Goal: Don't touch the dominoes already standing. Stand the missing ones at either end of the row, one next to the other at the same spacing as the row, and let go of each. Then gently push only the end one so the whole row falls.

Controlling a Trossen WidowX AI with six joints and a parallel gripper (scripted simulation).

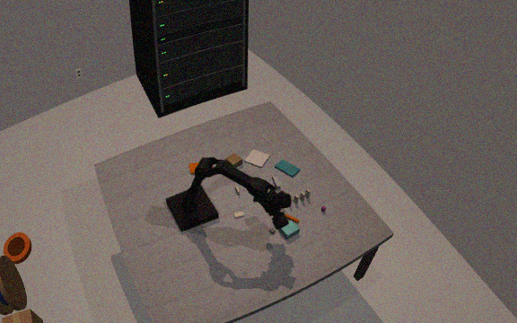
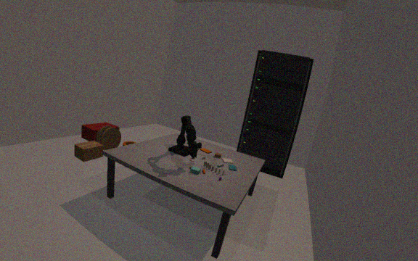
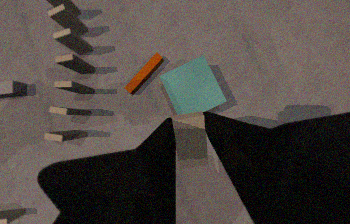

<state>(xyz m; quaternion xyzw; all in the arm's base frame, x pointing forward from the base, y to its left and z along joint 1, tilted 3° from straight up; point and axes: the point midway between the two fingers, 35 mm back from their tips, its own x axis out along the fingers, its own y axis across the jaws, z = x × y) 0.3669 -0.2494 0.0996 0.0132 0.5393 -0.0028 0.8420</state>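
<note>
Now: gripper tip 100 mm above the grey piece, 30 mm past it and 10 mm to the right of it. Also, from my gripper tip: teal block: 90 mm below, 40 mm ahead, 20 mm to the right; then orange bar: 100 mm below, 90 mm ahead, 50 mm to the left; then small purple piece: 260 mm ahead, 100 mm below, 40 mm to the left.
</note>
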